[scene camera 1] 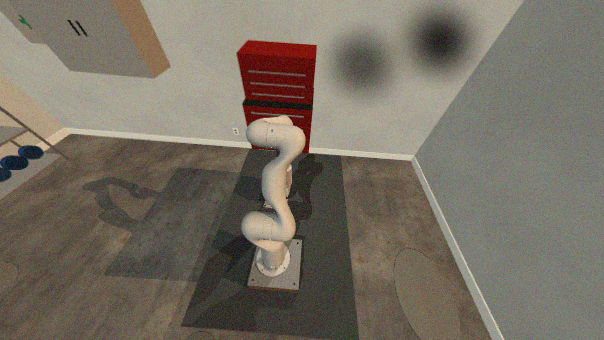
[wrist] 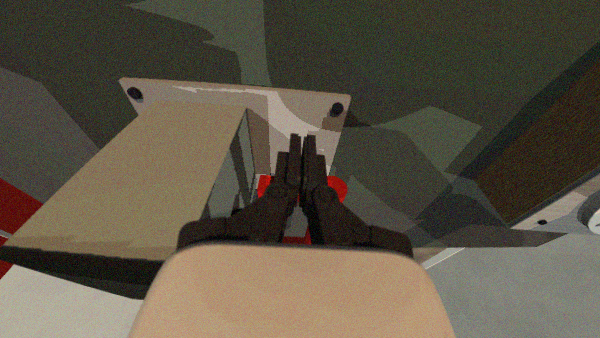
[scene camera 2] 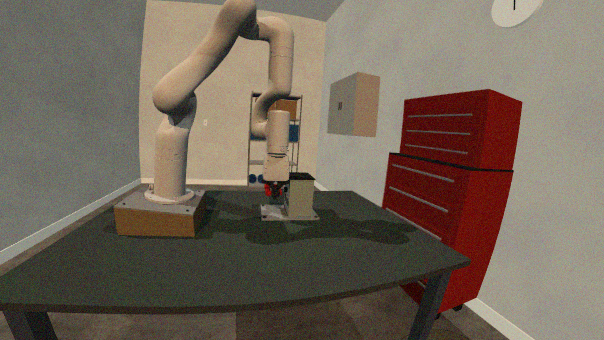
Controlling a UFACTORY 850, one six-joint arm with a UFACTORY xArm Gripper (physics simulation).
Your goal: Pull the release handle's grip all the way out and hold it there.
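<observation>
The release handle's red grip is a rectangular frame at the side of a beige housing with a dark top. The housing stands on a pale base plate with dark bolts. My gripper points down at the grip, beside the housing. Its dark fingers are shut against each other, with nothing between them. In the wrist view they cover the middle of the grip, and red shows on both sides and below. How deep the fingertips sit is unclear. The rod is hidden. In scene camera 1 my arm hides the gripper.
The arm's base block stands on the dark table. The housing's wall rises close beside the fingers. A red tool cabinet stands beyond the table, and a wall cabinet hangs behind.
</observation>
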